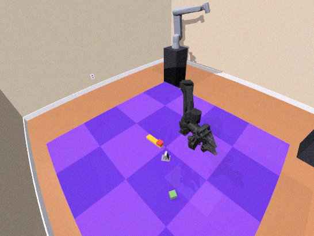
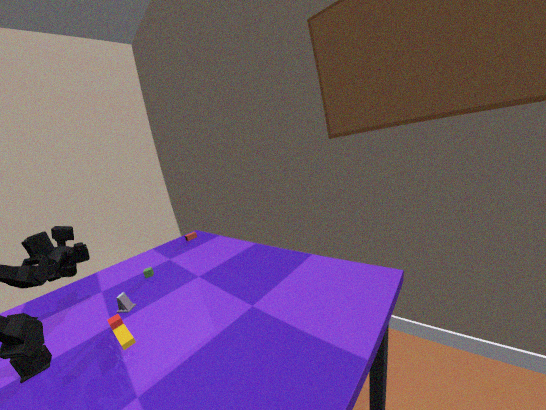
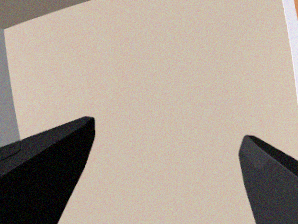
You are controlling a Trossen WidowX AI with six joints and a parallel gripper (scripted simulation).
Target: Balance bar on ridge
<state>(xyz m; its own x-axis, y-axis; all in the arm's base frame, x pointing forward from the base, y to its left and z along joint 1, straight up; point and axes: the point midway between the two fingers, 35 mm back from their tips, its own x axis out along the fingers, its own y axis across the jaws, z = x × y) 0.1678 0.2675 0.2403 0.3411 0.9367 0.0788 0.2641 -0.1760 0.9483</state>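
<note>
My gripper tip is now 36 cm to the left of the yellow bar, 23 cm above it and 4 cm short of it. From my gripper tip the other things lie so: small red block: 56 cm ahead, 23 cm below, 20 cm to the left; green cube: 23 cm below, 22 cm ahead, 5 cm to the right.
</note>
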